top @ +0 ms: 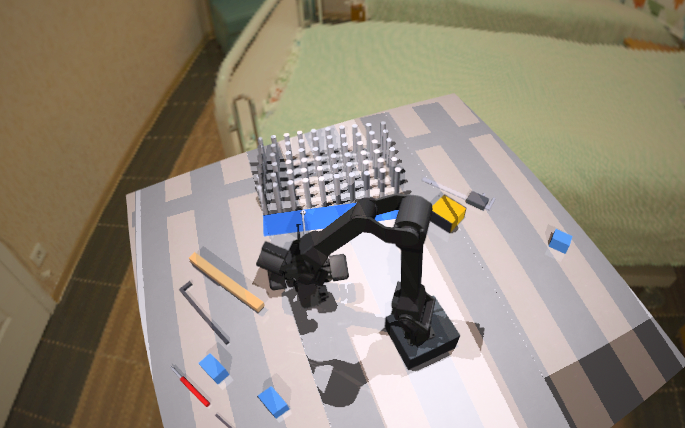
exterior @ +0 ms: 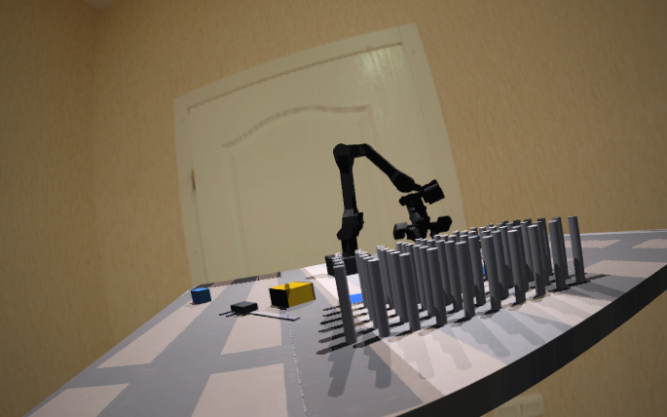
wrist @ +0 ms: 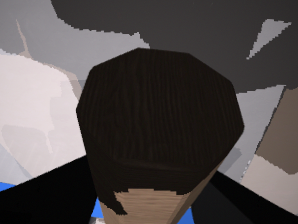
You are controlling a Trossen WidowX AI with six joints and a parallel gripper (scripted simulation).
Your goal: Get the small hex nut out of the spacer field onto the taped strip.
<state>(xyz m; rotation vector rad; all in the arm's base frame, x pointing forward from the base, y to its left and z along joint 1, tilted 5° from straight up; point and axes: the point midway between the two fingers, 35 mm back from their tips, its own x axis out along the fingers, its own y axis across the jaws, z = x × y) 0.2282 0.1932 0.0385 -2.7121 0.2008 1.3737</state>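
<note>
The brown-handled tool lies 100 mm ahead of my gripper tip and 20 mm to the right of it. Also, from my gripper tip: blue taped strip: 200 mm ahead, 120 mm to the right, 50 mm below; then hex nut: 240 mm ahead, 40 mm to the right, 40 mm below; then red-handled tool: 380 mm to the left, 190 mm behind, 40 mm below.
</note>
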